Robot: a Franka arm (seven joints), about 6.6 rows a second.
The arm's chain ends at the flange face. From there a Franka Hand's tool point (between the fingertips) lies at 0.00 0.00 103.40 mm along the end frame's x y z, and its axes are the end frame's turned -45 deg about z.
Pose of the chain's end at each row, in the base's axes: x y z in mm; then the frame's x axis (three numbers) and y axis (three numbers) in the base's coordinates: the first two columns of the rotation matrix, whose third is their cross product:
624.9 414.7 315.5 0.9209 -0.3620 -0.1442 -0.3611 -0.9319 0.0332
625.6 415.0 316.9 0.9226 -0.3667 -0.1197 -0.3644 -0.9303 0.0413
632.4 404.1 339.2 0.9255 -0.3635 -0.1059 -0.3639 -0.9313 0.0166
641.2 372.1 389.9 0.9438 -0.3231 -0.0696 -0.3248 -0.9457 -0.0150
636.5 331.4 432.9 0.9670 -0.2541 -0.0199 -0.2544 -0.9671 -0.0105
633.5 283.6 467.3 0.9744 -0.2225 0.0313 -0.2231 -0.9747 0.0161
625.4 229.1 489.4 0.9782 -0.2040 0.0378 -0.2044 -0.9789 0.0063
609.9 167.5 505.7 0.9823 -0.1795 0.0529 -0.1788 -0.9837 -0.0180
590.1 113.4 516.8 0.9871 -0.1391 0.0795 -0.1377 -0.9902 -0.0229
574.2 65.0 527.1 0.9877 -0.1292 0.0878 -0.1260 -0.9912 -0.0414
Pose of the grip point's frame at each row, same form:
609.8 416.9 213.2 0.9065 0.4030 -0.1254 0.3958 -0.9149 -0.0785
612.5 415.6 214.3 0.9100 0.3985 -0.1138 0.3947 -0.9171 -0.0554
621.6 406.5 236.4 0.9117 0.4015 -0.0866 0.3971 -0.9156 -0.0631
634.9 375.9 286.8 0.8970 0.4402 -0.0386 0.4377 -0.8972 -0.0598
634.8 333.0 329.5 0.8637 0.5042 -0.0066 0.5039 -0.8635 -0.0215
636.3 281.3 364.0 0.8468 0.5319 0.0107 0.5312 -0.8465 0.0335
629.1 227.7 386.1 0.8362 0.5479 0.0223 0.5472 -0.8364 0.0312
615.6 168.4 402.5 0.8210 0.5687 0.0501 0.5682 -0.8225 0.0247
598.6 114.6 413.8 0.7954 0.6018 0.0724 0.6006 -0.7985 0.0400
583.8 68.1 424.2 0.7875 0.6095 0.0914 0.6093 -0.7922 0.0328

